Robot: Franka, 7 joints.
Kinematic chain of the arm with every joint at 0, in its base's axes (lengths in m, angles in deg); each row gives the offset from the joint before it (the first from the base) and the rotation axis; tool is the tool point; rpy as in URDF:
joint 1: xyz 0 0 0.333 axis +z
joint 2: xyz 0 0 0 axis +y
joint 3: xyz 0 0 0.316 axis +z
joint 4: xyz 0.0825 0 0 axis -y
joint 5: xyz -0.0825 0 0.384 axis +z
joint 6: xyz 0 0 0 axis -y
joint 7: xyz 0.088 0 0 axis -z
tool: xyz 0 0 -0.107 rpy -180 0 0
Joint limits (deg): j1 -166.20..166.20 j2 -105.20..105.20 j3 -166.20..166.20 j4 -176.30..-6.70 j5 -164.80..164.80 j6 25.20..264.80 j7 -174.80..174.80
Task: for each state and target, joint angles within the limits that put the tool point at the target. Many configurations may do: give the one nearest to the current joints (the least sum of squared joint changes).
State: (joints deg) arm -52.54 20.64 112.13 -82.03 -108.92 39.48 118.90
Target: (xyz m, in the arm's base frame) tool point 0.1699 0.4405 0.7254
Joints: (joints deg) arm -38.33 2.77 125.47 -97.61 -105.20 42.42 118.90
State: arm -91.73 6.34 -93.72 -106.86 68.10 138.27 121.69
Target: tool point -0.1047 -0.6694 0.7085
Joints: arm -51.68 23.84 -62.65 -74.69 69.14 135.83 121.69
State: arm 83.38 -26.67 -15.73 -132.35 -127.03 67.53 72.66
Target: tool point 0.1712 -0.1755 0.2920
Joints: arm 38.24 -20.46 -53.45 -176.30 -95.43 44.93 72.66
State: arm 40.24 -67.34 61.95 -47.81 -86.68 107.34 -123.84
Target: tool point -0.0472 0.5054 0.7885
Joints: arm 10.81 -36.39 65.61 -95.43 -80.02 108.22 -123.84
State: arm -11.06 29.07 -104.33 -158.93 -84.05 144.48 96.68
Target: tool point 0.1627 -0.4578 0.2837
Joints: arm 13.50 25.91 -84.92 -139.18 -83.28 150.89 96.68
